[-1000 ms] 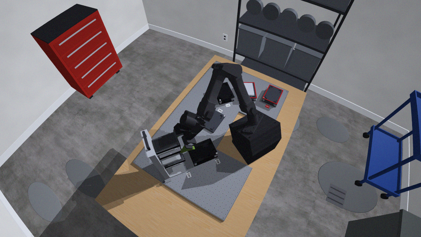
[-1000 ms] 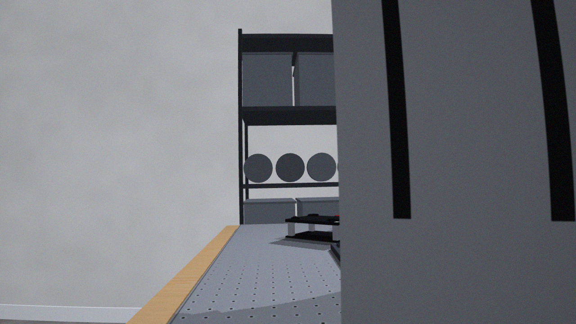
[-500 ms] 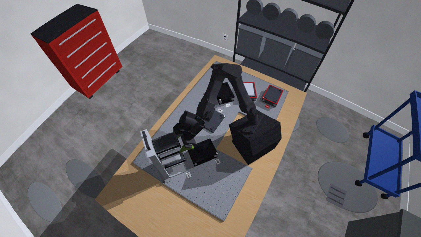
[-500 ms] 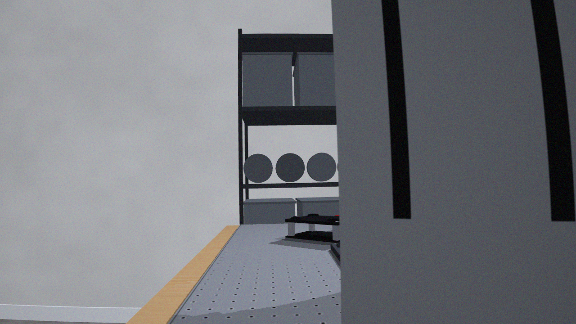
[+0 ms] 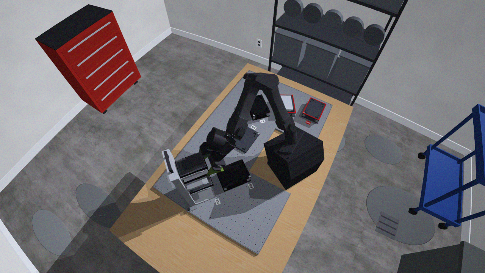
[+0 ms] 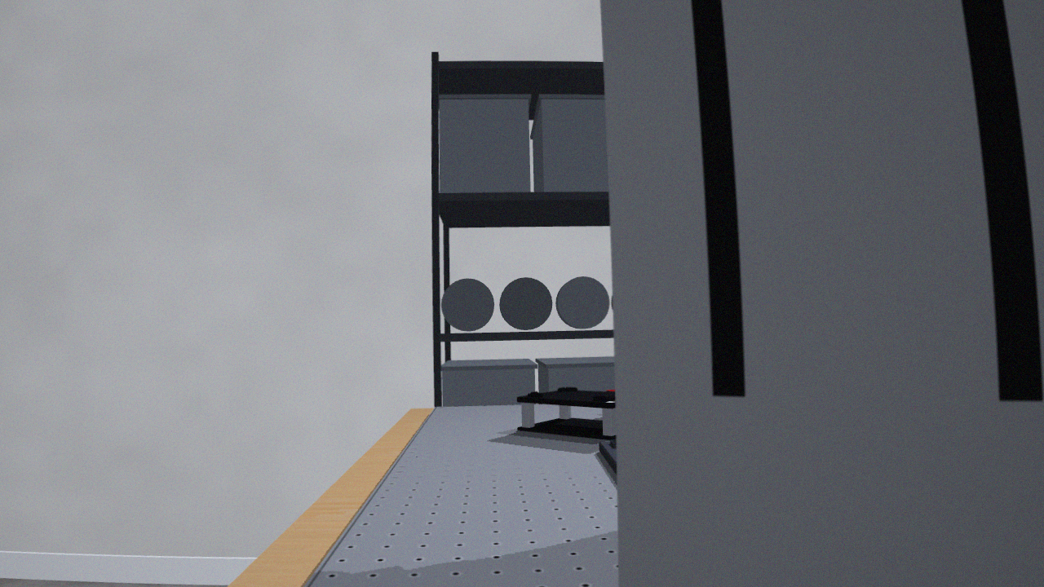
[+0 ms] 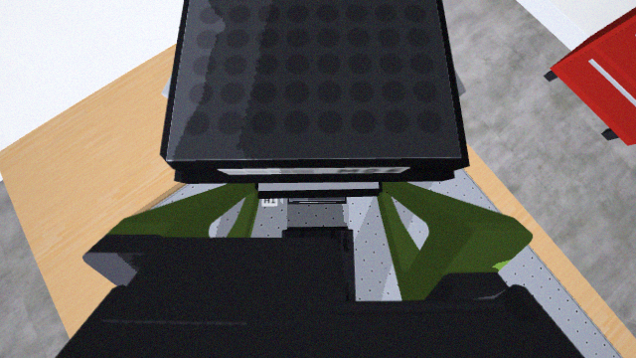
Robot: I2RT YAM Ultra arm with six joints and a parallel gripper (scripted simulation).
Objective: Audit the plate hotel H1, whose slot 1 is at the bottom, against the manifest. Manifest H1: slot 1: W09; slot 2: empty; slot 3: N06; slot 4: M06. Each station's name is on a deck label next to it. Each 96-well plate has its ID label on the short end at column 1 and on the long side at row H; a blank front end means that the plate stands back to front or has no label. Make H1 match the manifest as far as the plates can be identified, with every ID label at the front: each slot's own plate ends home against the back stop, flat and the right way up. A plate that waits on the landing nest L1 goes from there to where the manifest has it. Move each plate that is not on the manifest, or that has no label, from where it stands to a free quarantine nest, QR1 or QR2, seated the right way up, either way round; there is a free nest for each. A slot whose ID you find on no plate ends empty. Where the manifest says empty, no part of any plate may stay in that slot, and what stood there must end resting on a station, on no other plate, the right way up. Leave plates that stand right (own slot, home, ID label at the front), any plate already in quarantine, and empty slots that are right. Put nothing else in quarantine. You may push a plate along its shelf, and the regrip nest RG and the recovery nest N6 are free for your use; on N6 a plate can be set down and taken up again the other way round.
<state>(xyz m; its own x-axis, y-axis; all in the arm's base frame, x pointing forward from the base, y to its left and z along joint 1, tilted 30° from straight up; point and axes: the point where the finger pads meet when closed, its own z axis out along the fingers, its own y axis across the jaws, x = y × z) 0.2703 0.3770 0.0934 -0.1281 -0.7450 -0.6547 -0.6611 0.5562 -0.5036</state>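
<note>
Now: hand 90 mm short of the grey hotel wall, 100 mm to the right of it and 60 mm above it. Round my hand: white plate (200 mm behind, 710 mm to the right, 210 mm below); then RG deck label (200 mm behind, 90 mm to the right, 260 mm below); then H1 deck label (70 mm behind, 70 mm to the left, 260 mm below).
</note>
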